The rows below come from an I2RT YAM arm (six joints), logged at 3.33 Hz.
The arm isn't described. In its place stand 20 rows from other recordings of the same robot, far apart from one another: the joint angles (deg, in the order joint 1, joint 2, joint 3, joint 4, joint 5, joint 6), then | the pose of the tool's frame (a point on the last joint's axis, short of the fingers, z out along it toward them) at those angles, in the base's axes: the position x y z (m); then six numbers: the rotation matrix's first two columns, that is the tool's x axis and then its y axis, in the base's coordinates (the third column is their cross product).
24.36, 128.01, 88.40, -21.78, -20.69, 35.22 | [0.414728, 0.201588, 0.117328, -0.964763, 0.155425, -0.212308, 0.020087, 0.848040, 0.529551]
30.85, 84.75, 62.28, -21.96, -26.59, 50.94 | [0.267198, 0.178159, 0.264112, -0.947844, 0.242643, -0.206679, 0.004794, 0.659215, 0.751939]
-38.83, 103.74, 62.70, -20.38, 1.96, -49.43 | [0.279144, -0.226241, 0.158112, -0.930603, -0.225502, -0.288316, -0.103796, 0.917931, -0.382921]
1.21, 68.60, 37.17, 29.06, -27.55, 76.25 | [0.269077, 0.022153, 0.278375, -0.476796, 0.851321, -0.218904, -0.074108, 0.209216, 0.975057]
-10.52, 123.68, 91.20, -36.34, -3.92, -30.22 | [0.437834, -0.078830, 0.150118, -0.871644, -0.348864, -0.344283, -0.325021, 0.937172, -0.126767]
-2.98, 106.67, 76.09, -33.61, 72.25, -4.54 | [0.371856, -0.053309, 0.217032, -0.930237, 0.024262, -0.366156, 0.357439, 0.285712, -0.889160]
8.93, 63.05, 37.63, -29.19, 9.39, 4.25 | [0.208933, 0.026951, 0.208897, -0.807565, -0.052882, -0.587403, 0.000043, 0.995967, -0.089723]
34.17, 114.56, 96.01, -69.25, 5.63, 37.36 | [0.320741, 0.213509, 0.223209, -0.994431, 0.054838, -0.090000, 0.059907, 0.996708, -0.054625]
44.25, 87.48, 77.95, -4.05, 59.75, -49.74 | [0.271668, 0.221716, 0.374268, -0.299428, -0.828390, -0.473405, 0.033176, 0.486831, -0.872866]
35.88, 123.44, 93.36, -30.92, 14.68, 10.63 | [0.378105, 0.262368, 0.168082, -0.782717, -0.345942, -0.517376, -0.328666, 0.935676, -0.128412]
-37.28, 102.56, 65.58, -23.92, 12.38, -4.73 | [0.283509, -0.225412, 0.176697, -0.748507, 0.468572, -0.469232, 0.614963, 0.755238, -0.226797]
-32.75, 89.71, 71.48, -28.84, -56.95, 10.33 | [0.296849, -0.155460, 0.289446, -0.639011, 0.527304, -0.560015, -0.071692, 0.684052, 0.725901]
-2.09, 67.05, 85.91, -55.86, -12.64, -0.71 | [0.216490, -0.000105, 0.427141, -0.599645, 0.009784, -0.800206, -0.146501, 0.981685, 0.121785]
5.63, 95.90, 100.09, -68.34, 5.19, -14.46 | [0.333522, 0.029643, 0.355341, -0.852632, -0.333938, -0.401877, -0.280233, 0.941401, -0.187704]
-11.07, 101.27, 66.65, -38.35, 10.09, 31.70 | [0.331730, -0.071257, 0.178328, -0.672573, 0.658741, -0.337202, 0.696761, 0.717214, 0.011374]
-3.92, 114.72, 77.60, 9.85, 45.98, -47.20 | [0.446927, -0.056285, 0.208057, -0.813322, -0.455339, -0.362178, 0.130147, 0.464339, -0.876043]
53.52, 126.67, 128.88, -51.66, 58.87, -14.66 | [0.310024, 0.368025, 0.324443, -0.415581, -0.782102, -0.464337, -0.196398, 0.575627, -0.793777]
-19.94, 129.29, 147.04, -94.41, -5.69, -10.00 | [0.403046, -0.142464, 0.343187, -0.955984, 0.163004, -0.243976, 0.154189, 0.986513, 0.054940]
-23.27, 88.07, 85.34, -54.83, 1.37, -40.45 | [0.291312, -0.126204, 0.333126, -0.853865, -0.338830, -0.395107, -0.193490, 0.911330, -0.363373]
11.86, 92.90, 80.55, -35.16, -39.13, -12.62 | [0.341979, 0.094774, 0.308443, -0.578242, -0.294611, -0.760816, -0.720337, 0.622213, 0.306537]
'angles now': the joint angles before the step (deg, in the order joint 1, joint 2, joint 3, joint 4, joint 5, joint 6). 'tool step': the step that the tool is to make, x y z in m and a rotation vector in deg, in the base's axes. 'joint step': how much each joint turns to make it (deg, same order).
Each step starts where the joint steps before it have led.
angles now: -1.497, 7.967, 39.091, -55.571, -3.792, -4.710
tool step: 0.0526, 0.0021, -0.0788, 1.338, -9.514, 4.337
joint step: 0.645, -5.736, -25.179, 28.951, -3.989, 0.199
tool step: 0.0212, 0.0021, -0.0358, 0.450, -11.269, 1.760
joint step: 0.976, -1.156, -13.630, 23.795, -0.860, 0.391
